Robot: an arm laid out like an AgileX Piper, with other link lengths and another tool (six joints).
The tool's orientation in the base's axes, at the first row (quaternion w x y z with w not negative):
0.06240, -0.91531, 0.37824, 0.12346
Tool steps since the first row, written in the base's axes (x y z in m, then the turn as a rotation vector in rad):
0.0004, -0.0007, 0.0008, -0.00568, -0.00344, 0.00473
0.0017, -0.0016, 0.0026, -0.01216, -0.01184, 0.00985
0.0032, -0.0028, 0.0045, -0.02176, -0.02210, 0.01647
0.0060, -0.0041, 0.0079, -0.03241, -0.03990, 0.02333
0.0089, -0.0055, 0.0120, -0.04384, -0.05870, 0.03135
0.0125, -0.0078, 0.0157, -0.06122, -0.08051, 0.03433
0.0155, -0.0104, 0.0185, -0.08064, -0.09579, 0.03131
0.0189, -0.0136, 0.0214, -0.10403, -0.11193, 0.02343
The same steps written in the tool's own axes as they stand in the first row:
0.0005, 0.0002, -0.0010, -0.00285, 0.00635, -0.00425
0.0015, -0.0001, -0.0031, -0.00299, 0.01676, -0.00976
0.0029, -0.0004, -0.0055, -0.00441, 0.03066, -0.01654
0.0047, -0.0015, -0.0095, -0.00151, 0.05063, -0.02493
0.0065, -0.0027, -0.0143, 0.00122, 0.07182, -0.03450
0.0095, -0.0037, -0.0190, 0.00329, 0.09946, -0.03879
0.0126, -0.0040, -0.0227, 0.00119, 0.12406, -0.03558
0.0163, -0.0042, -0.0268, -0.00172, 0.15218, -0.02717

